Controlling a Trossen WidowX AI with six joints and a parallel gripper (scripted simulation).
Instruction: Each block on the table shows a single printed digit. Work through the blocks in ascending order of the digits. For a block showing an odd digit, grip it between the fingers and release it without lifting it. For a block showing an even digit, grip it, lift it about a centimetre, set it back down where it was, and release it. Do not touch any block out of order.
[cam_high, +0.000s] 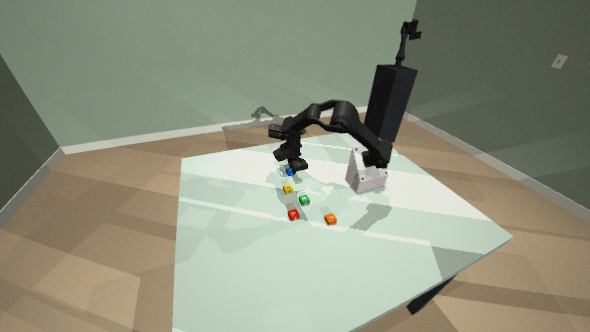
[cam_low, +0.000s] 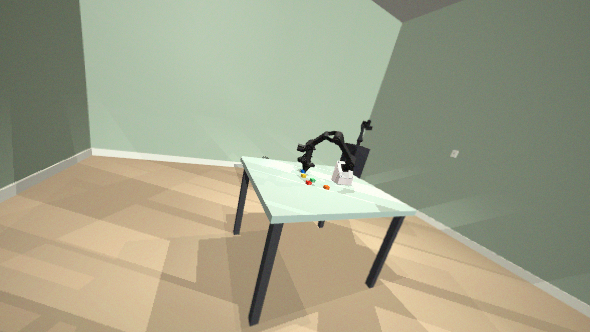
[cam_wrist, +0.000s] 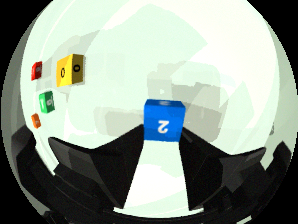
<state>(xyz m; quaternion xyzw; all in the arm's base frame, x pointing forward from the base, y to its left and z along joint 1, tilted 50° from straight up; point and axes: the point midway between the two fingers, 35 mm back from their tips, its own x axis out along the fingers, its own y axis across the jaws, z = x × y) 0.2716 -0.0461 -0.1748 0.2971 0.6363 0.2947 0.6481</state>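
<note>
Now: gripper tip 10 mm short of the blue block. From my gripper tip the other things lie so: yellow block 60 mm ahead, 110 mm to the left; green block 20 mm ahead, 180 mm to the left; red block 90 mm ahead, 240 mm to the left.
</note>
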